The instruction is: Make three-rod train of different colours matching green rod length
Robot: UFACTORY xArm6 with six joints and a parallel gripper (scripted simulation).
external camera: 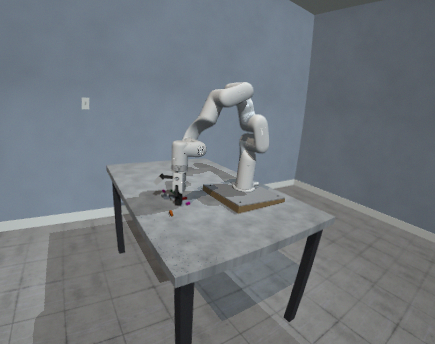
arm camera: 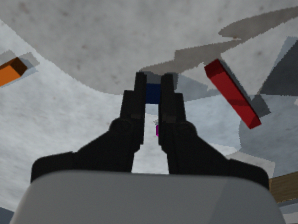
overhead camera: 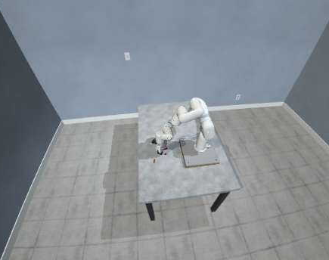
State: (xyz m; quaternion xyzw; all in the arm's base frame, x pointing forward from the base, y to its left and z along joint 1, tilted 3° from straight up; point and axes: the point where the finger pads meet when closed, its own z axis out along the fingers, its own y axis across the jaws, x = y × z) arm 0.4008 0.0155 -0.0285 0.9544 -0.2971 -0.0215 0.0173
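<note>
My hand is 20 mm above the blue rod. Round my hand: orange rod 80 mm to the left, 70 mm ahead, 20 mm below; then red rod 50 mm to the right, 30 mm behind, 20 mm below; then grey rod 130 mm to the right, 30 mm ahead, 20 mm below.
</note>
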